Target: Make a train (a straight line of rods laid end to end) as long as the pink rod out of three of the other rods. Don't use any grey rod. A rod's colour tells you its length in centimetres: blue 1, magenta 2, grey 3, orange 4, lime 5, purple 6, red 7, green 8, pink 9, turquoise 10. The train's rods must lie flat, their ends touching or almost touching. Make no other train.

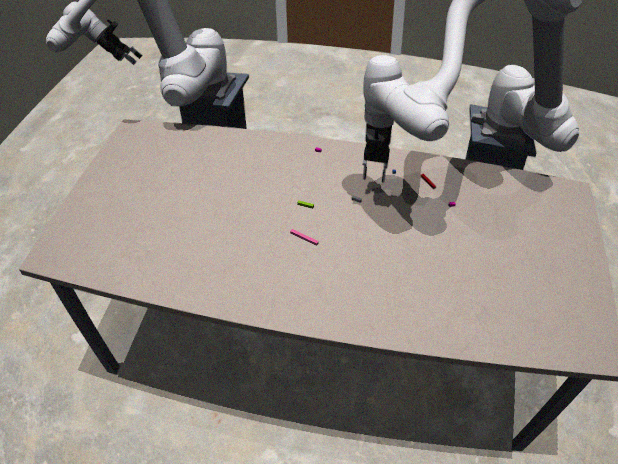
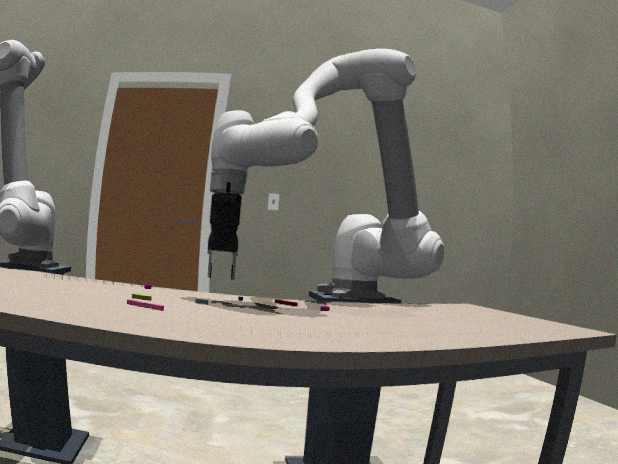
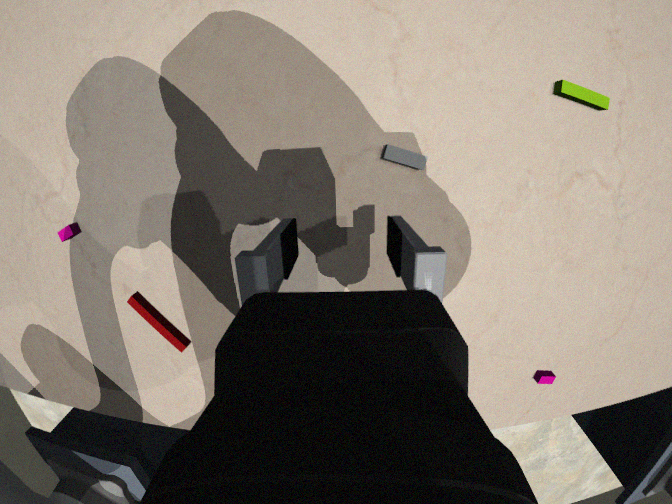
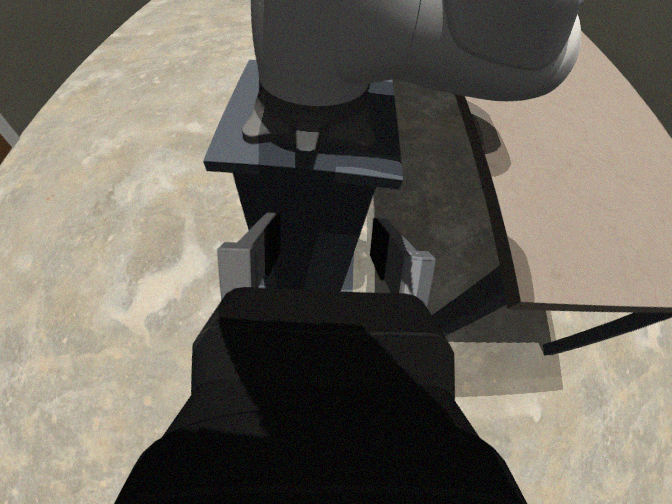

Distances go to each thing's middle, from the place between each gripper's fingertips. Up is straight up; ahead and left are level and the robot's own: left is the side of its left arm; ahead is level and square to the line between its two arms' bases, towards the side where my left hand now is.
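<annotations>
My left hand (image 2: 221,278), measured from the lime rod (image 3: 568,90), is 10 cm short of it, 19 cm to the left of it and 7 cm above it.
As for my right hand, the lime rod is 57 cm ahead of it, 88 cm to the left of it and 15 cm below it.
</annotations>
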